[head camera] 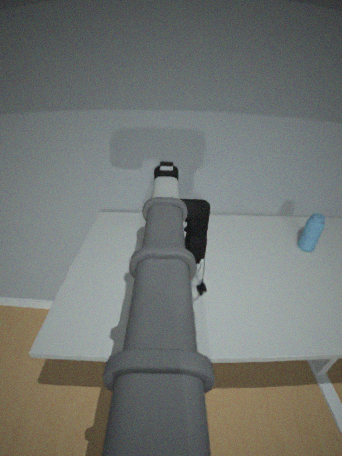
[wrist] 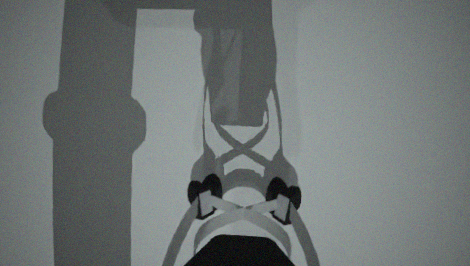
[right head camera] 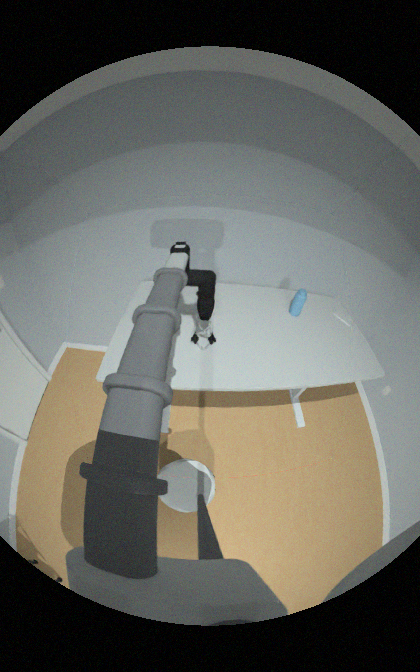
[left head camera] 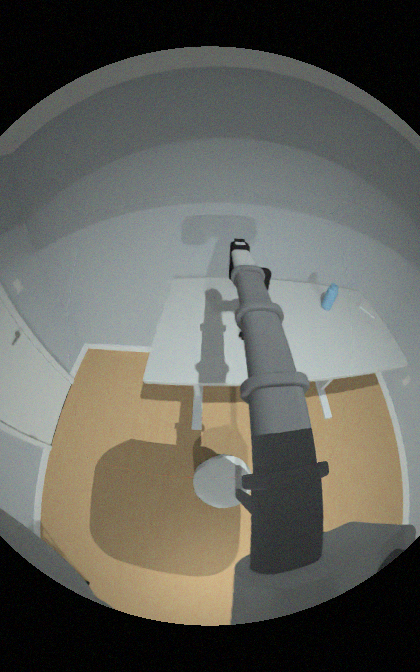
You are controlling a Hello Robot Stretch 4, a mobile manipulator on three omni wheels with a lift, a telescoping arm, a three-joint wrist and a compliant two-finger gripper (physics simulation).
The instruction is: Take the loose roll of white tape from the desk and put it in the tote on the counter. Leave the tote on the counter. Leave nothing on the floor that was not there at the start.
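Places are measured from the robot's base along level axes (x back, y down, z right), in millimetres.
Where they show: gripper, between the fingertips: (wrist: pixel 244 189).
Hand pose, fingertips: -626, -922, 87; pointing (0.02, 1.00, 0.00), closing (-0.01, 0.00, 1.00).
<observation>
Things, the pixels of their top centre, and the offset from my fingertips, as dx, dy, dz. Level surfaces: height alone.
- white desk, height of its surface: dy +0
- white tape, centre of its top: (wrist: pixel 243 212) (head camera: pixel 190 291) +16, -25, +0
- blue bottle, centre of its top: (head camera: pixel 318 216) -260, -165, +536
The white desk (head camera: pixel 270 300) (left head camera: pixel 170 345) (right head camera: pixel 260 355) (wrist: pixel 380 150) stands against the wall. The roll of white tape (right head camera: pixel 203 345) (wrist: pixel 244 178) is at the desk surface, pale against the pale top, its rim showing as a grey arc in the wrist view. My gripper (right head camera: pixel 203 340) (wrist: pixel 244 189) points down over the desk with its two black-backed fingertips drawn in around the roll, one on each side; it looks shut on it. The straps and fingertips hide the roll's sides. In the head camera view the arm hides most of the gripper. The tote and the counter do not show.
A blue bottle (head camera: pixel 312 232) (left head camera: pixel 330 297) (right head camera: pixel 298 303) stands toward the desk's right back. A round white bin (left head camera: pixel 217 482) (right head camera: pixel 184 487) stands on the floor in front of the desk. A pale door (left head camera: pixel 30 380) is at the left. The wall is close behind the wrist.
</observation>
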